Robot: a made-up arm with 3 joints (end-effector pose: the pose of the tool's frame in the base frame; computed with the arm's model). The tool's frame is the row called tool. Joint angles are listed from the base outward.
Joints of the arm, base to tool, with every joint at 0 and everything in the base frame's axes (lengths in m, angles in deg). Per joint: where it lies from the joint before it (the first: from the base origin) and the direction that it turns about. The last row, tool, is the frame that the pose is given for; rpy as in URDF.
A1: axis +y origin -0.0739 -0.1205 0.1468
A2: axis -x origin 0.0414 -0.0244 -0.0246
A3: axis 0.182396 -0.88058 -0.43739 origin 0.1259 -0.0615 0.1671
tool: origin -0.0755 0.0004 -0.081 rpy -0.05 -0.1 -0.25
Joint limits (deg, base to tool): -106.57..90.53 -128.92..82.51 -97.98..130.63
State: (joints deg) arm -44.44 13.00 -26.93
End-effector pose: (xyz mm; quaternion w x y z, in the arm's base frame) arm -106.0 -199.7 276.7 0.9713 -0.1705 -0.1655 0.0126
Working (the frame after each row of the table, in the pose's form):
after A1: -73.9 -120.5 146.8 0.9257 0.0000 -0.3782 0.0000
after A2: -27.1 -144.9 158.2 0.9198 -0.1048 -0.3757 -0.0428
after A3: -60.9 -167.2 372.5 0.9715 -0.1705 -0.1643 0.0146

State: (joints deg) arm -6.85 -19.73 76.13
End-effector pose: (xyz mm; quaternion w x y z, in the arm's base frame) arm 141.7 -198.1 210.1 0.7248 0.2672 -0.5329 -0.3454
Working (the frame after each row of the table, in the pose's form):
after A1: -73.9 -120.5 146.8 0.9982 0.0000 -0.0597 0.0000
after A2: -29.9 -144.9 127.3 0.9835 0.1710 -0.0589 0.0102
after A3: 78.9 -259.2 277.9 0.7259 0.2667 -0.5330 -0.3434

